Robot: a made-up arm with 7 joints.
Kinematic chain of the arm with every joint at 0, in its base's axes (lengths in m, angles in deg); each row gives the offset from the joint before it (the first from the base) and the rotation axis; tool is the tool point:
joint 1: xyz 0 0 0 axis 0 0.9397 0.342
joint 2: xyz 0 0 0 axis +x
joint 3: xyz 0 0 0 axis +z
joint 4: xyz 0.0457 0 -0.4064 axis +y
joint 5: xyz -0.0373 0 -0.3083 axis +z
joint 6: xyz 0 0 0 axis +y
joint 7: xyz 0 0 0 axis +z
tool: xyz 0 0 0
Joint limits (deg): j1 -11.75..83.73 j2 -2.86..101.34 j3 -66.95..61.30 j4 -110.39..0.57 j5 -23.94..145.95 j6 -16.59..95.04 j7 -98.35..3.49
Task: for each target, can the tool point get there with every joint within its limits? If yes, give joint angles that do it. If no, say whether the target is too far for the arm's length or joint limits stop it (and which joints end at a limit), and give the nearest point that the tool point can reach.
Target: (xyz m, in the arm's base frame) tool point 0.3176 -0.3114 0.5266
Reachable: no: joint limits stop it (at a limit: joint 1, joint 2, joint 4) | nearest point 0.1800 0.2614 0.3629 | short by 0.611 m
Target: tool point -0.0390 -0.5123 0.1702
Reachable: no: joint limits stop it (at a limit: joint 1, joint 2, joint 3, joint 4) | nearest point -0.1675 -0.3458 -0.2912 | short by 0.507 m
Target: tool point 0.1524 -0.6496 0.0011
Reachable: no: joint limits stop it (at a limit: joint 1, joint 2, joint 3, joint 4) | nearest point 0.1706 -0.3470 -0.2879 | short by 0.419 m
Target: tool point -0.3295 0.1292 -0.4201
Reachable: yes | joints 73.88 34.73 -21.95 -94.69 36.46 -8.20 -25.22
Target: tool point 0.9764 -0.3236 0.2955
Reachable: no: too far | nearest point 0.3863 -0.1260 -0.2594 | short by 0.834 m
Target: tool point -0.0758 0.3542 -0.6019
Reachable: yes | joints 22.87 25.01 19.20 -38.55 86.50 22.26 -78.42
